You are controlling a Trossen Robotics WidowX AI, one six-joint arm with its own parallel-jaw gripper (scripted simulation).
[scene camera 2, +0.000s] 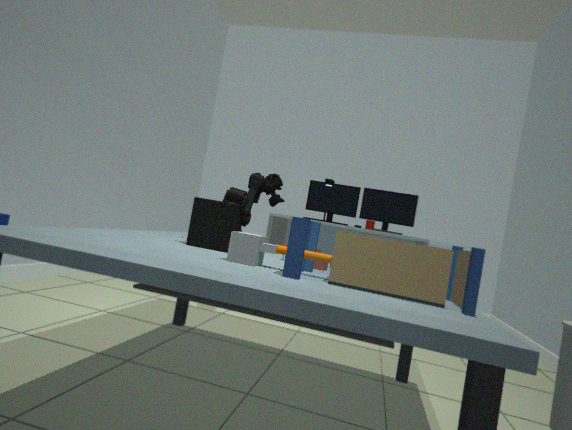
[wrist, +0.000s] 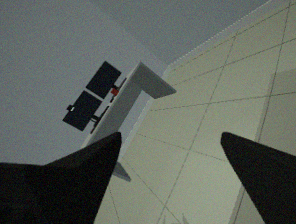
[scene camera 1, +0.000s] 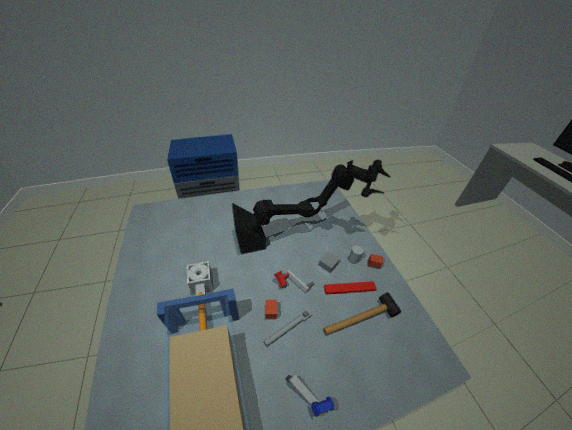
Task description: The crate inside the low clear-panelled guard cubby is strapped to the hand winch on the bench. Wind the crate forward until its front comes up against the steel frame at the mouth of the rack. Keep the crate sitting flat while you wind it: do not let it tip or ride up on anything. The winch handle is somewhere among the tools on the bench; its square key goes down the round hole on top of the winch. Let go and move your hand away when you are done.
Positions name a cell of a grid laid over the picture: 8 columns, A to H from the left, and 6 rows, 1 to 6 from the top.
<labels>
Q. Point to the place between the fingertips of my gripper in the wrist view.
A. At E4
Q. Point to a hammer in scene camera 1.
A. At F5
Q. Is my gripper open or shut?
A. Open.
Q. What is my gripper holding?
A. Nothing.
</labels>
